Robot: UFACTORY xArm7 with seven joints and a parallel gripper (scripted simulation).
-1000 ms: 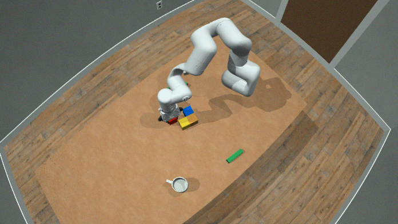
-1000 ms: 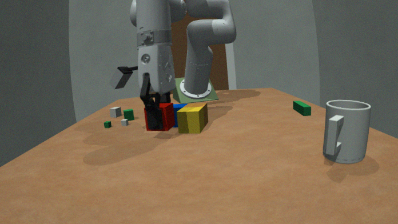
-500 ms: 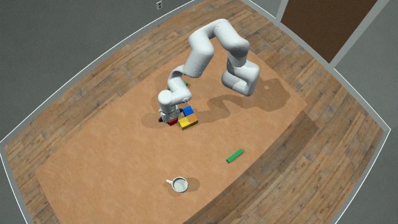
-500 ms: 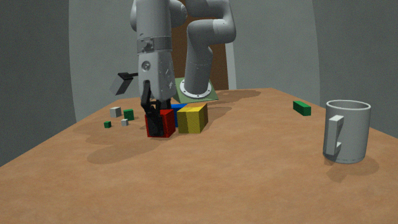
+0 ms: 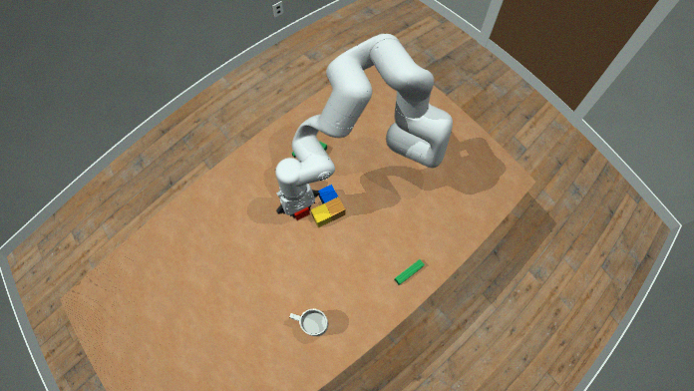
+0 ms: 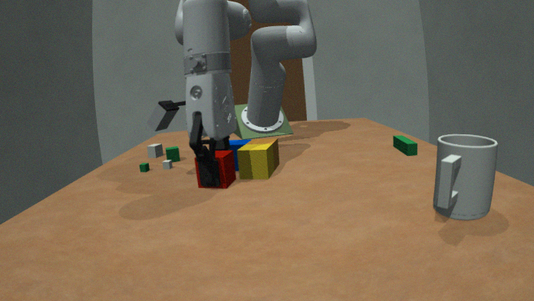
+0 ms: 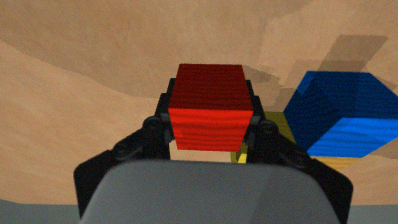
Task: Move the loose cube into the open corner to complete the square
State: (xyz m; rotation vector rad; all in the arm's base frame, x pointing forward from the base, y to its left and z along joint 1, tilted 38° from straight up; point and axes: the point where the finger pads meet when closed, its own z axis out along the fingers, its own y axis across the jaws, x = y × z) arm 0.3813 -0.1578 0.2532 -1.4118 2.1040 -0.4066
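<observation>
Now: the red cube right at my hand. Round my hand: yellow cube 7 cm to the left, 3 cm behind; then orange cube 9 cm to the left, 8 cm behind; then blue cube 9 cm behind, 4 cm to the left.
</observation>
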